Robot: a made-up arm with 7 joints.
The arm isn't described. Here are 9 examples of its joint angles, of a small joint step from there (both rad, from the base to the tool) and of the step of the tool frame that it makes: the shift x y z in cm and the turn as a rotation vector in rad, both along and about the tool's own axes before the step.
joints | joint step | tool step
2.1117 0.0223 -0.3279 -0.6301 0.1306 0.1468 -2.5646 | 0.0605 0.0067 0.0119 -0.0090 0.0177 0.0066 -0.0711 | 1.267 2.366 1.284 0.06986 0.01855 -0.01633
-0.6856 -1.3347 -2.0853 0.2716 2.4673 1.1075 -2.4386 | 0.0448 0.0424 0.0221 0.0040 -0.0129 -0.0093 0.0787 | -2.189 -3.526 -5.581 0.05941 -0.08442 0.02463
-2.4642 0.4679 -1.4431 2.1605 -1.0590 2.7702 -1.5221 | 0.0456 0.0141 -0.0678 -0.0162 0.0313 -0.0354 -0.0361 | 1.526 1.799 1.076 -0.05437 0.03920 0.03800
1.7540 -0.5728 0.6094 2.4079 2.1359 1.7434 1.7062 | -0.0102 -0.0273 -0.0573 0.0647 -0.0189 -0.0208 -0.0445 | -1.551 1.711 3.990 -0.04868 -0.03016 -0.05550
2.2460 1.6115 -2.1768 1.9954 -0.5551 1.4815 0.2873 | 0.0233 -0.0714 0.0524 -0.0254 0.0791 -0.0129 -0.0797 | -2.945 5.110 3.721 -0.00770 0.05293 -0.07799
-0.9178 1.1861 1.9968 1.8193 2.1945 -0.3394 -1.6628 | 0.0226 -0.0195 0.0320 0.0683 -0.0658 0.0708 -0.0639 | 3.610 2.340 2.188 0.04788 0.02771 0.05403
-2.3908 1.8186 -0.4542 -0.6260 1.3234 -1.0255 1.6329 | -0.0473 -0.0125 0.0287 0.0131 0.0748 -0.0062 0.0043 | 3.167 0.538 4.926 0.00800 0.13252 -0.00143
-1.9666 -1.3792 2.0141 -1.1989 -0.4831 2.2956 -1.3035 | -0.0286 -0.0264 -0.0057 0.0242 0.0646 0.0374 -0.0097 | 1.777 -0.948 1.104 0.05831 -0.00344 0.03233
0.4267 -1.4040 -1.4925 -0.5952 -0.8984 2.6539 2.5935 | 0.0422 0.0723 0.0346 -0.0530 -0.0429 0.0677 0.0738 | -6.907 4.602 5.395 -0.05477 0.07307 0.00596
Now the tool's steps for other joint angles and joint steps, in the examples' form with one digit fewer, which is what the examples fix.
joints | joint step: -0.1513 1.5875 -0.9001 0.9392 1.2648 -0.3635 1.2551 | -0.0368 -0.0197 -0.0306 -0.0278 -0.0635 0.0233 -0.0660
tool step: 3.43 1.18 0.78 0.0094 -0.0118 -0.1418
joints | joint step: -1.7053 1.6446 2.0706 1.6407 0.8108 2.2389 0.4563 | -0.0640 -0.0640 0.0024 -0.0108 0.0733 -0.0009 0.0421
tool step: -2.55 -5.47 -2.86 0.1179 -0.1397 0.0674
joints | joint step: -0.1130 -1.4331 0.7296 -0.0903 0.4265 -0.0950 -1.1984 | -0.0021 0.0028 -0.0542 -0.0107 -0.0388 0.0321 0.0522
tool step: -0.73 1.14 -0.68 0.0733 0.0073 0.0870
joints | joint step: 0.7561 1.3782 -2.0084 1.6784 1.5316 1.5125 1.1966 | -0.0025 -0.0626 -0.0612 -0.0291 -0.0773 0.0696 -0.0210
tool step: 3.35 5.34 0.90 -0.1626 0.0997 -0.0894
